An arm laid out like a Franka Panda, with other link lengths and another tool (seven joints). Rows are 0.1 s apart.
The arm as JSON. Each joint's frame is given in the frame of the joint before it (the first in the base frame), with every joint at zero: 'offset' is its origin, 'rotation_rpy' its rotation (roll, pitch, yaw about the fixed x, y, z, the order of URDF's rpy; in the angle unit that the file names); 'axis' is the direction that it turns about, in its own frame. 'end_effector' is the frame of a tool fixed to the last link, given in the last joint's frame.
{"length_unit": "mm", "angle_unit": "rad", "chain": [
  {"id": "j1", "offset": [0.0, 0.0, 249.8], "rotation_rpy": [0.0, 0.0, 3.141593], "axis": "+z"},
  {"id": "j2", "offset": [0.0, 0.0, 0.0], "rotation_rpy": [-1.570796, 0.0, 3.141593], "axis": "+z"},
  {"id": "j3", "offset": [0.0, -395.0, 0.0], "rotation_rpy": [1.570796, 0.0, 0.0], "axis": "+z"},
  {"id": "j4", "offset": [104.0, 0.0, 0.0], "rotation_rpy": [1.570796, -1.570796, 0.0], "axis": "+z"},
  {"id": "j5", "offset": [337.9, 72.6, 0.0], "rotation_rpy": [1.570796, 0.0, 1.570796], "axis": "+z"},
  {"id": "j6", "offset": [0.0, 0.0, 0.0], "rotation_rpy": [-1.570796, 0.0, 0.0], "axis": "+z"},
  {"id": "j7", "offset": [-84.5, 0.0, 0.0], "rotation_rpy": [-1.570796, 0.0, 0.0], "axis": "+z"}
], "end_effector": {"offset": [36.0, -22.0, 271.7], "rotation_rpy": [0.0, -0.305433, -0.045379]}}
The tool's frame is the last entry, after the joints.
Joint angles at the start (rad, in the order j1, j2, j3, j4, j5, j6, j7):
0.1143 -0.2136 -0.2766 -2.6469 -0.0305 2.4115 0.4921
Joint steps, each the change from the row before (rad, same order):
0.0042 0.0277 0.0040 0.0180 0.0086 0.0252 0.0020
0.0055 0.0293 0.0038 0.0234 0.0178 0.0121 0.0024
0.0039 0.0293 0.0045 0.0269 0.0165 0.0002 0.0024
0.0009 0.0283 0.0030 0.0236 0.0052 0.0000 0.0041
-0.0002 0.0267 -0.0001 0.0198 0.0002 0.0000 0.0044
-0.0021 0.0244 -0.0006 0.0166 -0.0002 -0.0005 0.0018
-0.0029 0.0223 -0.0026 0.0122 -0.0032 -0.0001 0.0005
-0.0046 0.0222 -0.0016 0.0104 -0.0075 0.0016 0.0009
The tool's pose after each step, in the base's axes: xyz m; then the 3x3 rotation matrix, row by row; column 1 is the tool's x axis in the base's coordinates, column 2 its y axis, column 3 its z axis. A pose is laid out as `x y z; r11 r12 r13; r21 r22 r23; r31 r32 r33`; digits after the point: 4 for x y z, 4 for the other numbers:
0.3383 -0.0525 0.1708; -0.7992 0.5492 0.2442; 0.5343 0.8353 -0.1296; -0.2751 0.0269 -0.9610
0.3512 -0.0495 0.1688; -0.7928 0.5560 0.2499; 0.5416 0.8306 -0.1297; -0.2796 0.0325 -0.9596
0.3625 -0.0466 0.1671; -0.7889 0.5625 0.2476; 0.5484 0.8261 -0.1293; -0.2773 0.0338 -0.9602
0.3719 -0.0463 0.1644; -0.7874 0.5667 0.2426; 0.5513 0.8235 -0.1342; -0.2759 0.0281 -0.9608
0.3792 -0.0479 0.1607; -0.7864 0.5712 0.2352; 0.5538 0.8206 -0.1412; -0.2736 0.0192 -0.9616
0.3848 -0.0503 0.1566; -0.7861 0.5751 0.2265; 0.5560 0.8180 -0.1474; -0.2701 0.0101 -0.9628
0.3882 -0.0540 0.1518; -0.7869 0.5780 0.2160; 0.5571 0.8160 -0.1543; -0.2654 -0.0011 -0.9641
0.3911 -0.0585 0.1465; -0.7891 0.5789 0.2053; 0.5557 0.8152 -0.1631; -0.2618 -0.0146 -0.9650

